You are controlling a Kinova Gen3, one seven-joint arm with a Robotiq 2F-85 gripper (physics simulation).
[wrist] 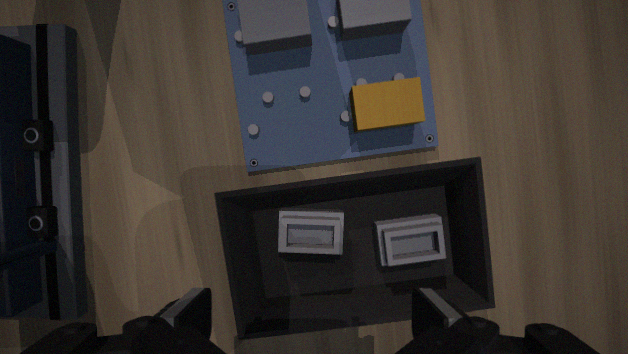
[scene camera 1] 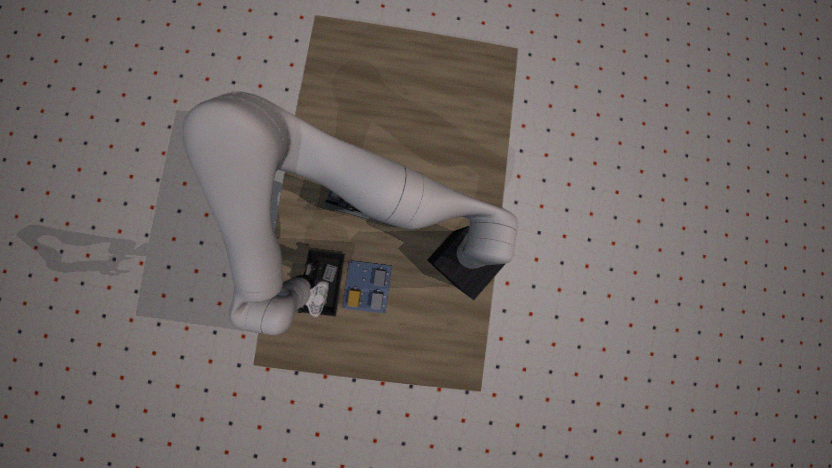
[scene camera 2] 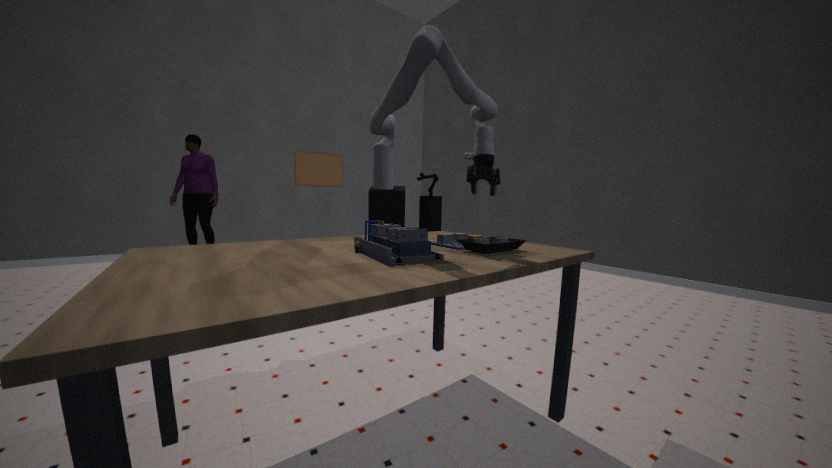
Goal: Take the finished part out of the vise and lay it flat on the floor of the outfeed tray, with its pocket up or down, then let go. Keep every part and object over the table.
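Frame: origin at the arm's base, x ahead, y left, z up, level; metres.
Seen in the pictures: gripper, between the fingertips: (wrist: 311, 311) (scene camera 1: 314, 281) (scene camera 2: 483, 195); arm's base, origin of its link: (scene camera 2: 383, 188).
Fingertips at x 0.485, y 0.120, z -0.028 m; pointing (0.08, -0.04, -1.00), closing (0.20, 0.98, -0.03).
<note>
Offsets run from my fingertips to a thing's middle.
The black outfeed tray (scene camera 1: 340, 261) (scene camera 2: 493, 247) (wrist: 469, 225) stands on the table. A grey part {dx +0.006, dy -0.008, dz -0.183 m} (scene camera 1: 329, 272) (wrist: 310, 235) lies flat on its floor in the left half of the wrist view, pocket up. A second grey part {dx +0.032, dy +0.082, dz -0.183 m} (wrist: 411, 243) lies flat to its right, also pocket up and apart from it. My gripper (scene camera 2: 483, 192) (wrist: 311, 311) is open and empty, well above the tray, with both parts below and clear of the fingers. The vise {dx -0.111, dy -0.329, dz -0.163 m} (scene camera 2: 411, 248) (wrist: 65, 175) shows at the left edge of the wrist view; its jaw opening is out of that view.
A blue fixture plate {dx -0.140, dy +0.040, dz -0.208 m} (scene camera 1: 365, 291) (wrist: 295, 145) lies close beside the tray. It carries pegs, a yellow block {dx -0.096, dy +0.082, dz -0.186 m} (scene camera 1: 353, 298) (wrist: 388, 104) and two grey blocks {dx -0.189, dy -0.001, dz -0.186 m} (wrist: 276, 20) {dx -0.184, dy +0.087, dz -0.186 m} (wrist: 375, 15). In the first scene view the arm covers most of the vise. A person (scene camera 2: 197, 174) stands beyond the table.
</note>
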